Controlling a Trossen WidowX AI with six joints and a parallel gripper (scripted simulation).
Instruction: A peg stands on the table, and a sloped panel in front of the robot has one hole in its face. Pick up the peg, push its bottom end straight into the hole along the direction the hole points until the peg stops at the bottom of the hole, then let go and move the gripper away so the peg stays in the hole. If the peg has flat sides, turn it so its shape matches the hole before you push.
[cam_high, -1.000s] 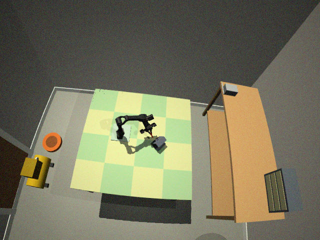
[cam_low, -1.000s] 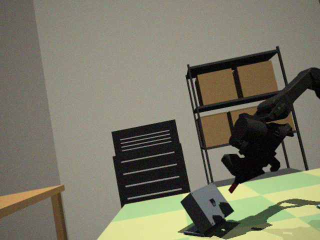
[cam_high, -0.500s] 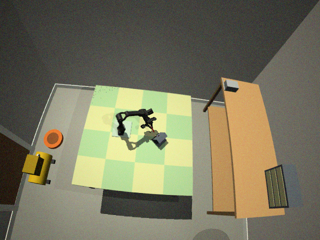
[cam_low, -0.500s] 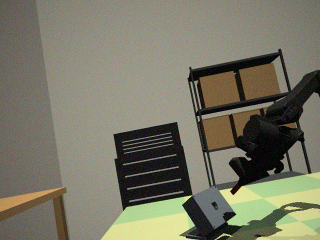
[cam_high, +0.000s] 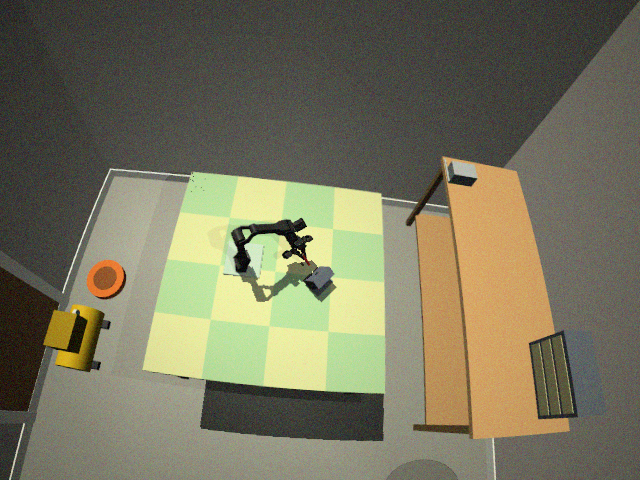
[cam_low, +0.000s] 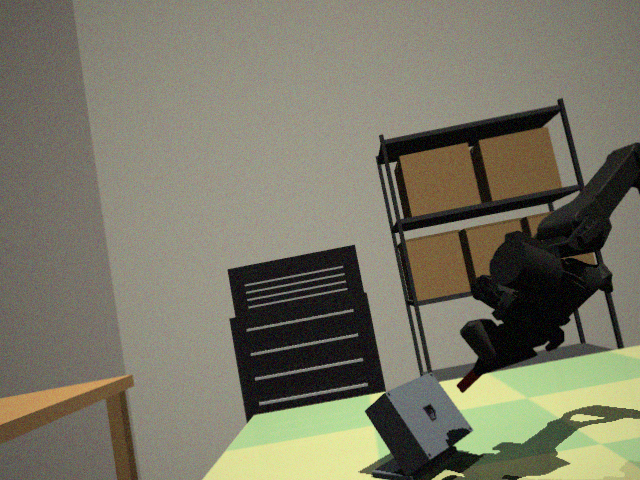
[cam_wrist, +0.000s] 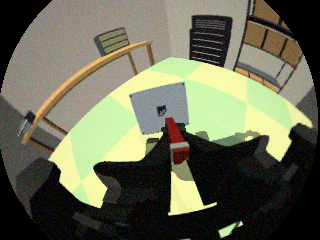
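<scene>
My gripper tip is 80 mm short of the grey sloped panel, 80 mm to the left of it and 70 mm above it. Round my gripper tip: red peg: 10 mm behind, 10 mm to the left, 10 mm above.
</scene>
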